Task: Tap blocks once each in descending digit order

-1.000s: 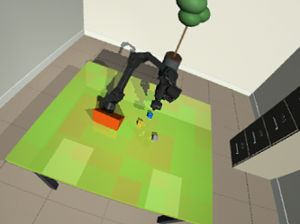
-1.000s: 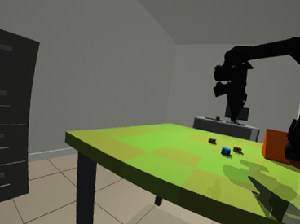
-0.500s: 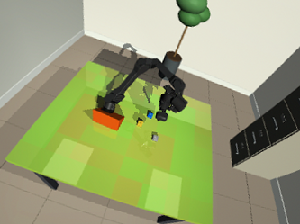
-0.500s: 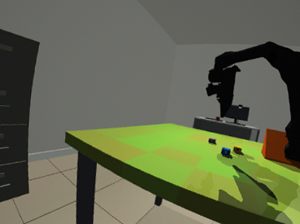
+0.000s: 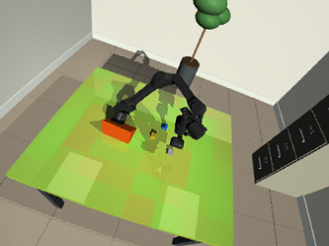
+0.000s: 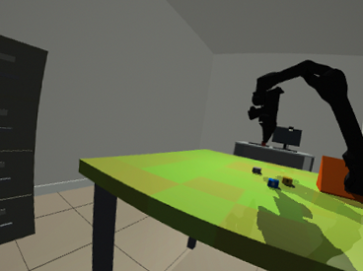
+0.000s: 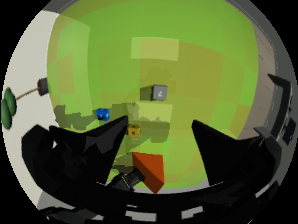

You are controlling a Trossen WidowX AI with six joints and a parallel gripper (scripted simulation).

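The blue block lies 8 cm behind my gripper tip, 15 cm to the left of it and 12 cm below it. Also, from my gripper tip: yellow block (12 cm behind, 5 cm to the left, 12 cm below); grey block (1 cm ahead, 12 cm below).
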